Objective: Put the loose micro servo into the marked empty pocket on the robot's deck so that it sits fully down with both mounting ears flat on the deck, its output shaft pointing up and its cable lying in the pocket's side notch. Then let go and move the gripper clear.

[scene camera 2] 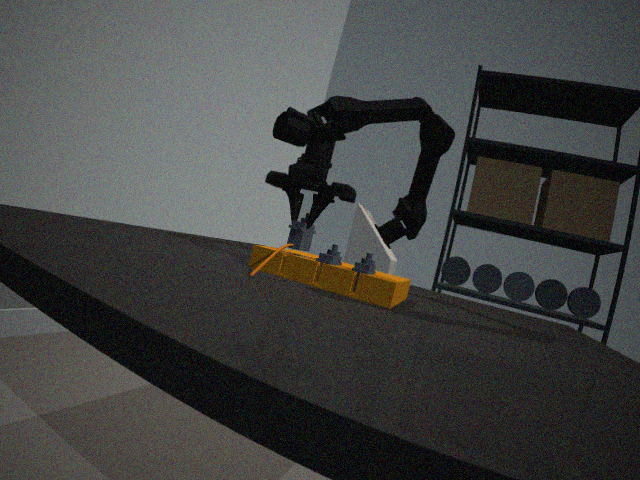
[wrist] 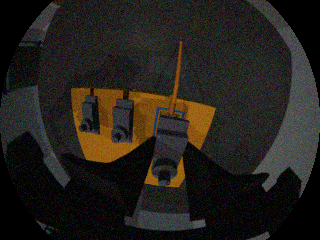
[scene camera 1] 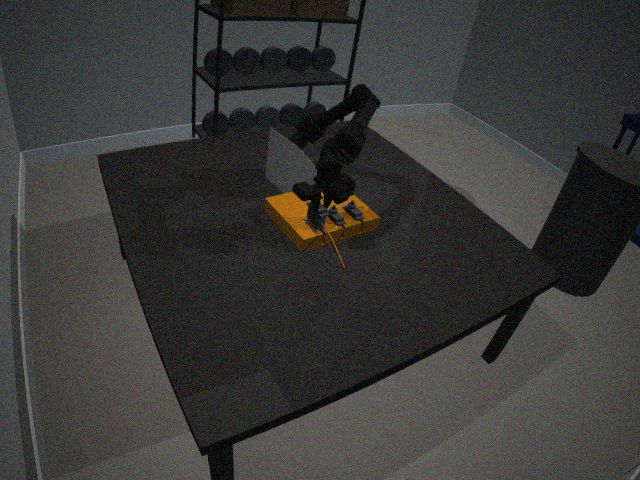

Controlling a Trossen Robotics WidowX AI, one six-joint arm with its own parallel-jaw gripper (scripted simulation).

My gripper shows in scene camera 2 [300,226], in the wrist view and in scene camera 1. One and the same spot on my gripper: [scene camera 1: 315,201] is [wrist: 224,170].
